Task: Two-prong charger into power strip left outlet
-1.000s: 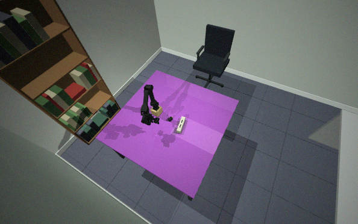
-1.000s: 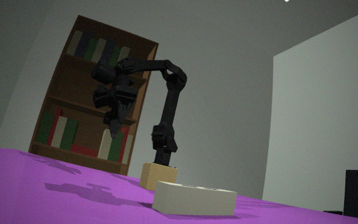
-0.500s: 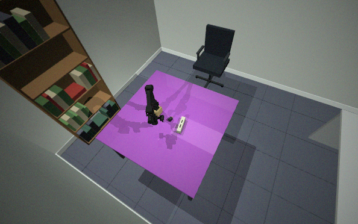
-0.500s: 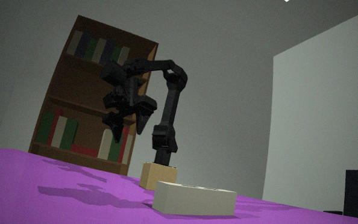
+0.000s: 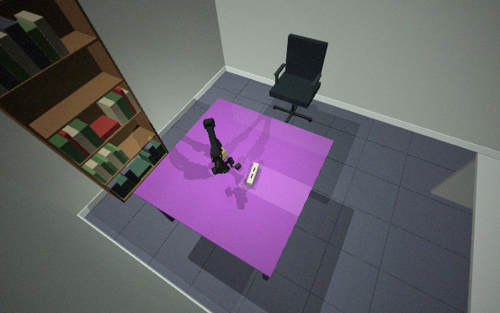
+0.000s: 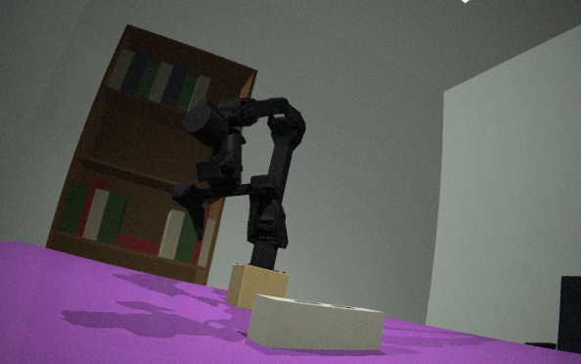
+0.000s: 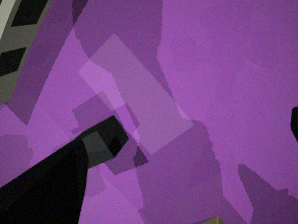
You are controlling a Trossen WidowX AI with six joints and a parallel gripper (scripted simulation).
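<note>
The two-prong charger is 14 cm to the left of my gripper tip, 11 cm below it and 2 cm ahead of it.
</note>
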